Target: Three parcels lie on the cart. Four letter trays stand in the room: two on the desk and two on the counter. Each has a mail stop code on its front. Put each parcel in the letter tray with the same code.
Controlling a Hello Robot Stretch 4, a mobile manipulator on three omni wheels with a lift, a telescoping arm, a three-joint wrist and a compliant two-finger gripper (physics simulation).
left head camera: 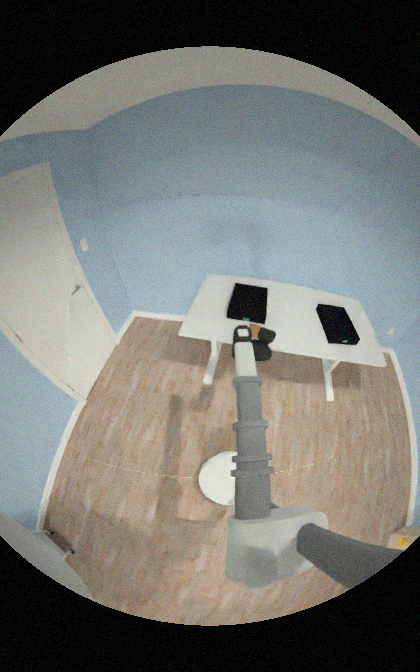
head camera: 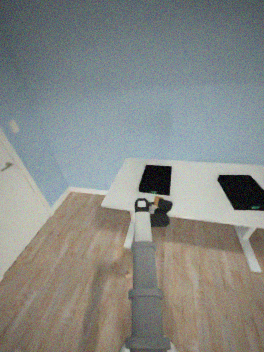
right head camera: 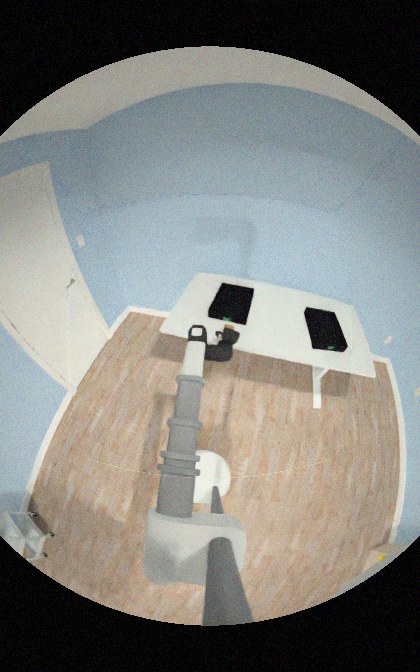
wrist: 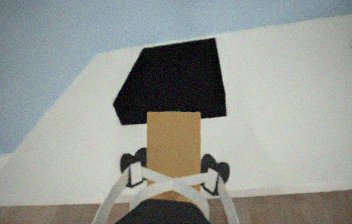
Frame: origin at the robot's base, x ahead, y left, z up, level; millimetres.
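Seen in the pictures: gripper, fingertip midpoint: (head camera: 157, 205) (wrist: 174, 163).
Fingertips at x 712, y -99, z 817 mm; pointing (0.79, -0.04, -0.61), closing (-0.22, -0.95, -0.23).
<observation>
Pixels of each thing's middle, then the offset from my fingertips to it. Level surfaces: height alone.
- tan box-shaped parcel at the middle of its body: (wrist: 174, 154) dx -8, dy -3, dz +24 mm
- white desk at its surface level: dz -125 mm
- left black letter tray at the middle of its body: (wrist: 175, 74) (head camera: 156, 178) dx +404, dy -48, dz -92 mm
- right black tray at the middle of its body: (head camera: 243, 190) dx +191, dy -702, dz -93 mm
My gripper (head camera: 160, 204) (left head camera: 259, 333) (wrist: 174, 163) is shut on a tan box-shaped parcel (left head camera: 254, 330) (right head camera: 229, 327) (wrist: 174, 134), which points forward from the fingers. It is above the front part of the white desk (head camera: 200, 200) (left head camera: 295, 320) (wrist: 280, 100). The left black letter tray (head camera: 156, 180) (left head camera: 247, 302) (right head camera: 231, 303) (wrist: 172, 80) is just beyond the parcel. In the wrist view the parcel's far end overlaps the tray's front edge, and no label shows. The right black tray (head camera: 242, 192) (left head camera: 338, 324) (right head camera: 326, 328) is farther right. Both have green front labels, too small to read.
A door (head camera: 15, 210) (left head camera: 35, 260) is at the left. A wheeled cart (right head camera: 11, 530) shows partly at the lower left. A pale surface with a yellow patch (left head camera: 403, 541) (right head camera: 382, 557) is at the lower right. A blue wall (head camera: 150, 120) rises behind the desk.
</observation>
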